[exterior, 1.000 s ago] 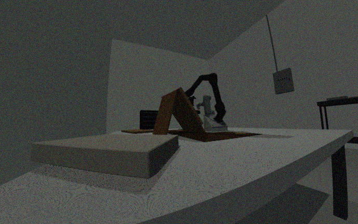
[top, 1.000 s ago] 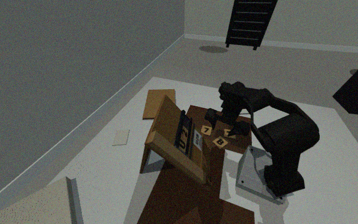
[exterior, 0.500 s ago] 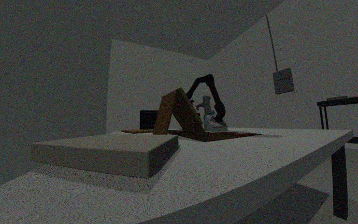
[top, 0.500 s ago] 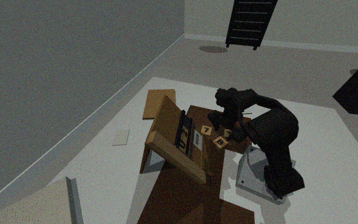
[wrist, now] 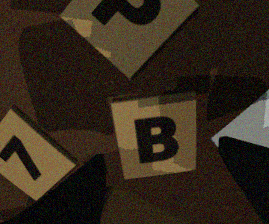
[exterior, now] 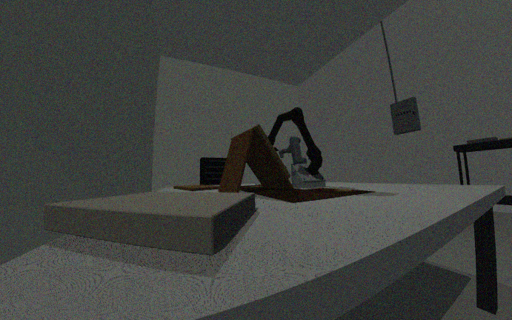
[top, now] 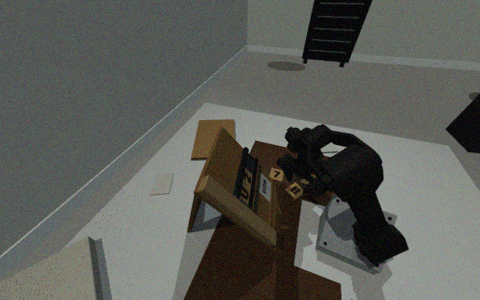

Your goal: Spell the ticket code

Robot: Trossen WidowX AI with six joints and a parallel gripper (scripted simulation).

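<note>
Right now my gripper tip is 120 mm short of the white ticket, 70 mm to the right of it and 70 mm below it. The rest, counted from my gripper tip: brown mat: 30 mm ahead, 140 mm to the left, 20 mm below; then flat tan panel: 400 mm ahead, 240 mm to the right, 20 mm below.
</note>
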